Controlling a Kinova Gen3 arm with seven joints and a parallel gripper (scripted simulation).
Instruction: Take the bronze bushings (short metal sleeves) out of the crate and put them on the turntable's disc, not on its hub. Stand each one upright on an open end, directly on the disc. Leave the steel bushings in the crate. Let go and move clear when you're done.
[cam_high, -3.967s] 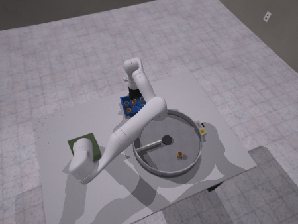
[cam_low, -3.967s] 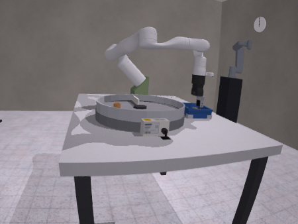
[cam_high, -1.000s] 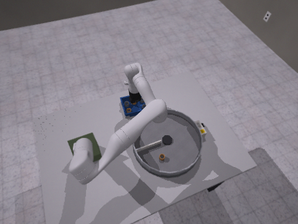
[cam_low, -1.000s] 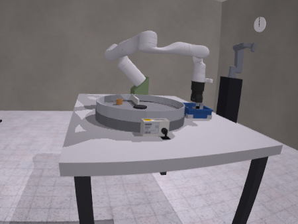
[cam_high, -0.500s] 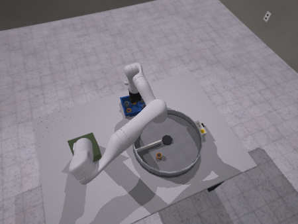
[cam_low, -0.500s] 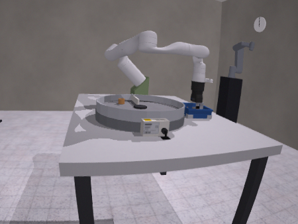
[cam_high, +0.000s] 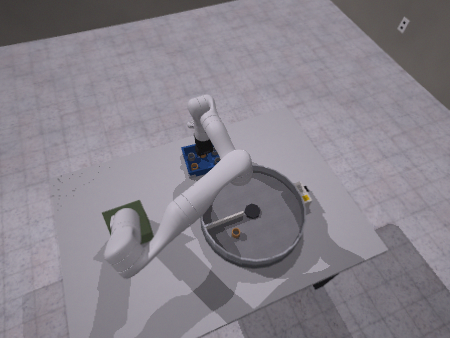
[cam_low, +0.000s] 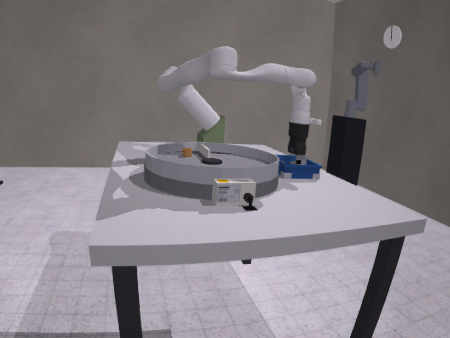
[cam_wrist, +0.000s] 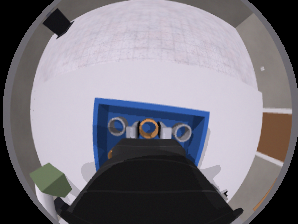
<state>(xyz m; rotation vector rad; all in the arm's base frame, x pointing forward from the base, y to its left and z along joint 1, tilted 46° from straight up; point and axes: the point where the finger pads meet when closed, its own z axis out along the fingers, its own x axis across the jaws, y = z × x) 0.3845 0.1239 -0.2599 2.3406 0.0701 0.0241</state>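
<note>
Now: the crate 30 mm to the right of my hand. Round my hand: turntable 110 mm ahead, 370 mm to the right, 20 mm above; turntable disc 90 mm ahead, 370 mm to the right, 20 mm above.
</note>
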